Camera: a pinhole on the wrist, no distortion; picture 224 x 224 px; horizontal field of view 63.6 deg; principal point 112.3 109.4 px. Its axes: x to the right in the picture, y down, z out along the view. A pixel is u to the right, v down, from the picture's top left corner.
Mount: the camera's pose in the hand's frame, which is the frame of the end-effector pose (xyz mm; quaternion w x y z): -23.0 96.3 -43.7 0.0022 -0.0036 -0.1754 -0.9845
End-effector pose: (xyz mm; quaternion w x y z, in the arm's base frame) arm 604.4 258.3 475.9 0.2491 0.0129 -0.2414 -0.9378
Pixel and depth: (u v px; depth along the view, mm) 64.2 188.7 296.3
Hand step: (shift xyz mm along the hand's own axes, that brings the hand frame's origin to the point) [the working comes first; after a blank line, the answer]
In the camera's frame: -78.9 130.1 296.3

58.5 76.8 278.7
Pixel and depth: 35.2 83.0 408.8
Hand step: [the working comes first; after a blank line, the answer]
In the camera's frame: -174.5 -59.7 408.8

153.7 294.1 317.9
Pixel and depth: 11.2 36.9 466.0
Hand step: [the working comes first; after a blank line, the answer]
In the camera's frame: -260.8 -187.0 466.0

239.7 433.6 327.0
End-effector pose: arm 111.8 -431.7 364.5 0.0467 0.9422 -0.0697 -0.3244
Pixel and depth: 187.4 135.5 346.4
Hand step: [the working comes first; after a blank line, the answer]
In the camera's frame: 144.0 50.1 346.4

-164.5 168.5 299.8
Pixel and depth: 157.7 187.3 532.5
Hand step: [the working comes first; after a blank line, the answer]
In the camera's frame: 133.8 229.6 532.5

-152.2 64.3 536.4
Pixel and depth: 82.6 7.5 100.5
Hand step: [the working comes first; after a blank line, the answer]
In the camera's frame: -16.5 -56.7 100.5

-6.2 184.3 30.9
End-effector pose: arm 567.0 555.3 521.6 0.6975 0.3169 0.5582 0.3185
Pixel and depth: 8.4 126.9 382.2
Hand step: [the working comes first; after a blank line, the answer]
In the camera's frame: -219.8 37.0 382.2

199.4 194.2 326.0
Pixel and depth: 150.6 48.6 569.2
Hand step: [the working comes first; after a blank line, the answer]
In the camera's frame: 120.7 -191.6 569.2

-141.2 472.3 425.3
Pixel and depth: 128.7 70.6 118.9
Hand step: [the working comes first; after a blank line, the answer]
In the camera's frame: 10.8 -25.5 118.9

-33.2 161.3 59.1
